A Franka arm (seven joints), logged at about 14 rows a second.
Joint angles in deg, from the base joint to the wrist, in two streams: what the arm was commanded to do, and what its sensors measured. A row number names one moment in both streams.
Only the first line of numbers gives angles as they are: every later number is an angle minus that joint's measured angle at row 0.
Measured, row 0:
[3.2, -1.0, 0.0, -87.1, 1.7, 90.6, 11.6]
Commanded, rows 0 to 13:
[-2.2, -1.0, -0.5, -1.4, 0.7, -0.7, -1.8]
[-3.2, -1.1, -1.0, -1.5, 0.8, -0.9, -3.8]
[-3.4, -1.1, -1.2, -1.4, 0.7, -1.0, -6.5]
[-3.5, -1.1, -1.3, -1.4, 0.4, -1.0, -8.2]
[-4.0, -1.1, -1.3, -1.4, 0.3, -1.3, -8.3]
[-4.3, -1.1, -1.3, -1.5, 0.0, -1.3, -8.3]
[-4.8, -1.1, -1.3, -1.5, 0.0, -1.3, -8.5]
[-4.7, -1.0, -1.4, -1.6, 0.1, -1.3, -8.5]
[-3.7, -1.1, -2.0, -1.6, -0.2, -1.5, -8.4]
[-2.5, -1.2, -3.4, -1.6, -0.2, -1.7, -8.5]
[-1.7, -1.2, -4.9, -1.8, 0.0, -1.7, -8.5]
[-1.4, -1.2, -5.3, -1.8, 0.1, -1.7, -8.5]
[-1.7, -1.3, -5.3, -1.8, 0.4, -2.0, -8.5]
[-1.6, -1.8, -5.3, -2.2, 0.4, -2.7, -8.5]
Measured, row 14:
[-2.0, -0.1, -4.5, -0.6, 0.0, -1.1, -7.0]
